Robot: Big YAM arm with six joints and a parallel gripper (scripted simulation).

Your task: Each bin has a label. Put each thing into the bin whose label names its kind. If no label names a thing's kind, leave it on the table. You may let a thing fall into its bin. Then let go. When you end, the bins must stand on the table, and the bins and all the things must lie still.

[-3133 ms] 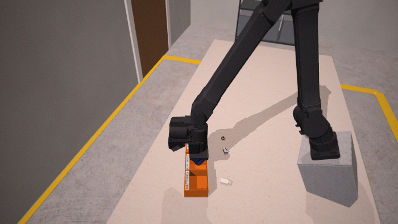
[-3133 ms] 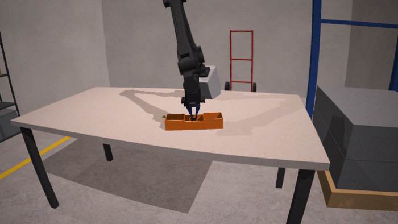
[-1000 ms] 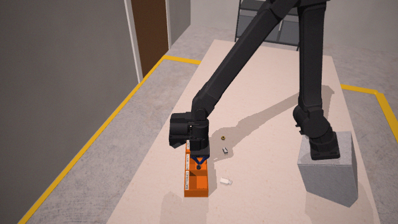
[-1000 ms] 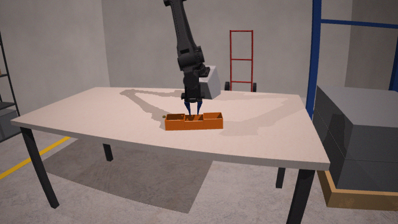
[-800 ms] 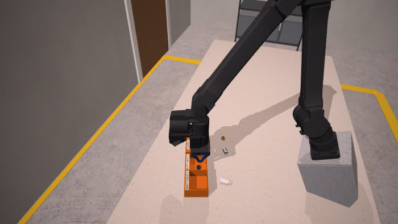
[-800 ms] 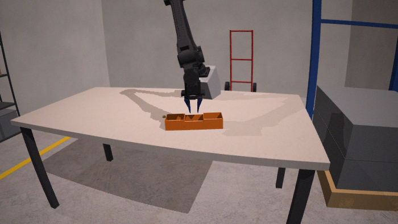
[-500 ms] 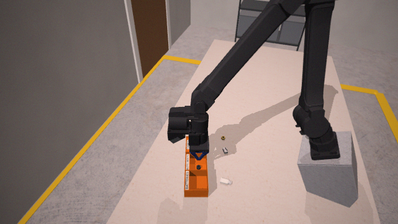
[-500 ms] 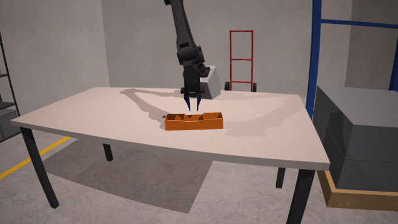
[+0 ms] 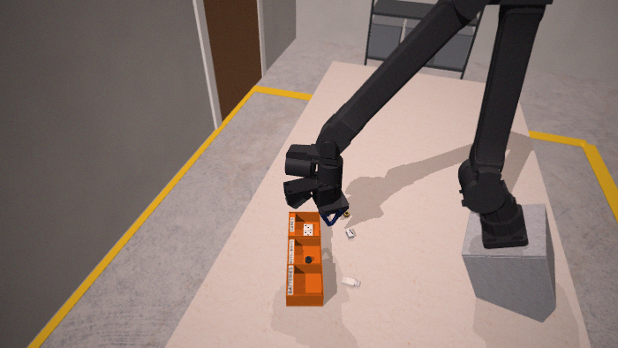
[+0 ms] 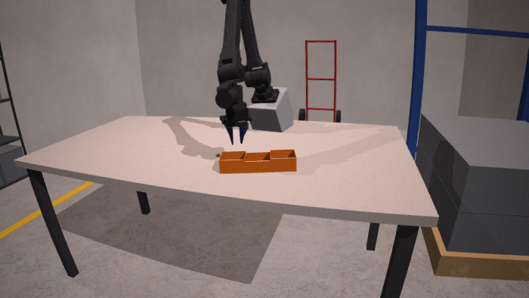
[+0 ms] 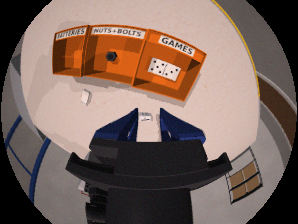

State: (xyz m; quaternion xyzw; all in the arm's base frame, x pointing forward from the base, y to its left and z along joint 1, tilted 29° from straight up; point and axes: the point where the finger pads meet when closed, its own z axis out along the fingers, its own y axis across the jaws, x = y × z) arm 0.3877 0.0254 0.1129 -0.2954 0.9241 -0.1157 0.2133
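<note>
Right now my hand is 10 cm to the left of the brass nut, 7 cm above it and 3 cm past it. From my hand the other things lie so: grey thing (7 cm below, 5 cm behind, 3 cm to the right); white domino (6 cm below, 5 cm ahead, 1 cm to the left); orange three-compartment bin (9 cm to the left, 5 cm below, 3 cm ahead).
</note>
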